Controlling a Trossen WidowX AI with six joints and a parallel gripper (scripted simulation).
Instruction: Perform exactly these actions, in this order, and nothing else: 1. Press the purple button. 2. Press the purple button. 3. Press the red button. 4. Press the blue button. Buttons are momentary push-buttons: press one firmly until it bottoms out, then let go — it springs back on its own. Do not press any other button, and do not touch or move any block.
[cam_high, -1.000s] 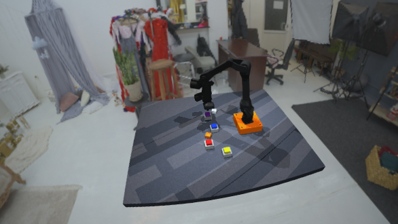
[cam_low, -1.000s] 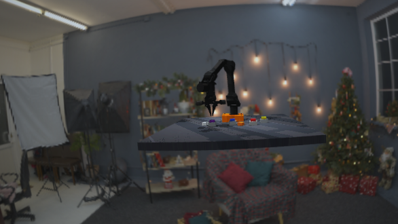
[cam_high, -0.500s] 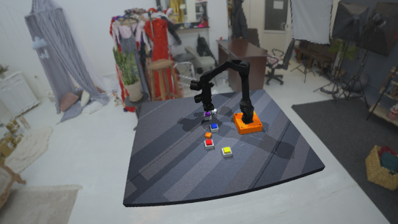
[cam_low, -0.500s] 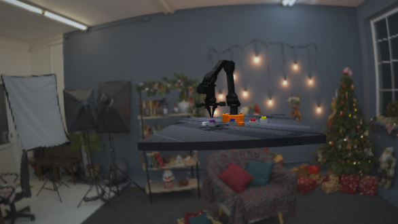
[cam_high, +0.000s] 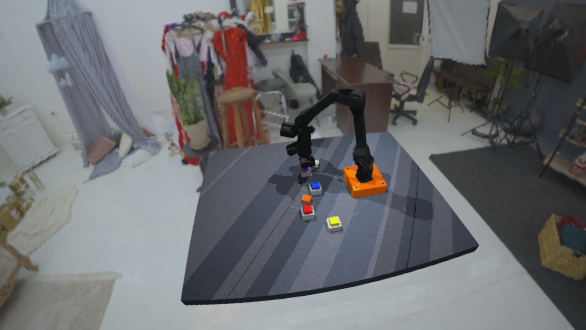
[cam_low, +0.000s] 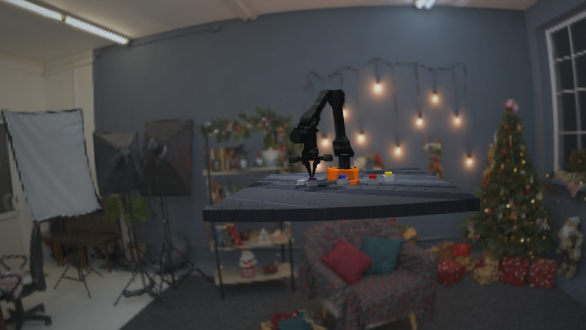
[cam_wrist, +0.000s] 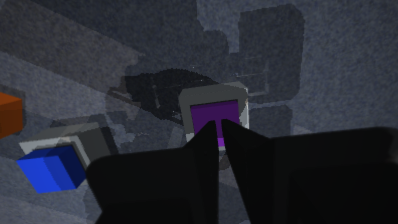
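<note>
The purple button is 10 mm below my gripper tip. From my gripper tip the other things lie so: orange block: 60 mm ahead, 180 mm to the left, 20 mm below; then blue button: 130 mm to the left; then white block: 70 mm behind, 40 mm to the right, 20 mm below.
</note>
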